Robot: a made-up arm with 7 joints.
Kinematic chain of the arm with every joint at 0, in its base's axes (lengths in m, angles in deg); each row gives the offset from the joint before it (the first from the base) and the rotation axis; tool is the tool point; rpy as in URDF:
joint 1: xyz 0 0 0.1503 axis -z
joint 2: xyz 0 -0.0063 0.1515 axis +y
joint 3: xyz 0 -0.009 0.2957 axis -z
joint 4: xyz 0 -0.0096 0.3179 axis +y
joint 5: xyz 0 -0.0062 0.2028 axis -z
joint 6: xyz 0 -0.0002 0.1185 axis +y
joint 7: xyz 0 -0.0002 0.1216 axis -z
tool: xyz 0 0 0 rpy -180 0 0
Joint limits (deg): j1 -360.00..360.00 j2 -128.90..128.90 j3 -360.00..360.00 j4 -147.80..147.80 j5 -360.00..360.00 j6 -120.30..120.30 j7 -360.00..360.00
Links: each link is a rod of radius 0.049 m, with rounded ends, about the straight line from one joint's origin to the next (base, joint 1, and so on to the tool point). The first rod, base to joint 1, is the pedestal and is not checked.
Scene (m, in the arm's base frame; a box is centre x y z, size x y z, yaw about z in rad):
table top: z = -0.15
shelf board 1: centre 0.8 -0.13 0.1 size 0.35 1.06 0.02 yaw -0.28
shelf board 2: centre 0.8 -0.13 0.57 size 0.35 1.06 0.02 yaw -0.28
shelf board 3: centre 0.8 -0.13 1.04 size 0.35 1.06 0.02 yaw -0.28
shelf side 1: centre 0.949 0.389 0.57 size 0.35 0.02 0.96 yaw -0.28
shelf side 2: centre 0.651 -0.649 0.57 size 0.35 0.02 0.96 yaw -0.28
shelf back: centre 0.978 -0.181 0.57 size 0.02 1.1 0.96 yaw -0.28
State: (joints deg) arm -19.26 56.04 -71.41 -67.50 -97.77 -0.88 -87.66
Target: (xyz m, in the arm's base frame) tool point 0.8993 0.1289 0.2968
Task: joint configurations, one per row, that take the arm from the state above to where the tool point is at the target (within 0.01 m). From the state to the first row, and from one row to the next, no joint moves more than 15 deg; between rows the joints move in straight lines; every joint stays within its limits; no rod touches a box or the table.
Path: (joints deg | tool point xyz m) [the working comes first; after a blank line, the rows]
Joints at the target: -35.17 89.30 -88.03 -64.02 -97.78 -6.10 -87.66
Straight joint move there: touches shelf board 2.

1: -32.16 58.75 -68.56 -80.88 -93.22 0.92 -97.75 | 0.6580 -0.0911 0.7823
2: -45.06 61.46 -65.71 -94.27 -88.67 2.71 -107.85 | 0.6011 0.0050 0.7310
3: -57.96 64.17 -62.86 -107.65 -84.13 4.51 -117.94 | 0.5202 0.0888 0.6795
4: -70.86 66.88 -60.02 -121.03 -79.58 6.30 -128.03 | 0.4198 0.1541 0.6268
5: -83.76 69.59 -57.17 -134.42 -75.03 8.10 -138.13 | 0.3060 0.1960 0.5717
6: -96.66 72.30 -54.32 -147.80 -70.48 9.89 -148.22 | 0.1858 0.2120 0.5130
7: -86.41 75.13 -59.94 -133.84 -75.03 7.23 -138.13 | 0.3100 0.2402 0.5364
8: -76.16 77.96 -65.56 -119.87 -79.58 4.56 -128.03 | 0.4423 0.2560 0.5342
9: -65.92 80.80 -71.17 -105.91 -84.13 1.89 -117.94 | 0.5760 0.2535 0.5053
10: -55.67 83.63 -76.79 -91.95 -88.68 -0.77 -107.85 | 0.7022 0.2299 0.4519
11: -45.42 86.47 -82.41 -77.98 -93.23 -3.44 -97.75 | 0.8122 0.1868 0.3795
12: -35.17 89.30 -88.03 -64.02 -97.78 -6.10 -87.66 | 0.8993 0.1289 0.2968

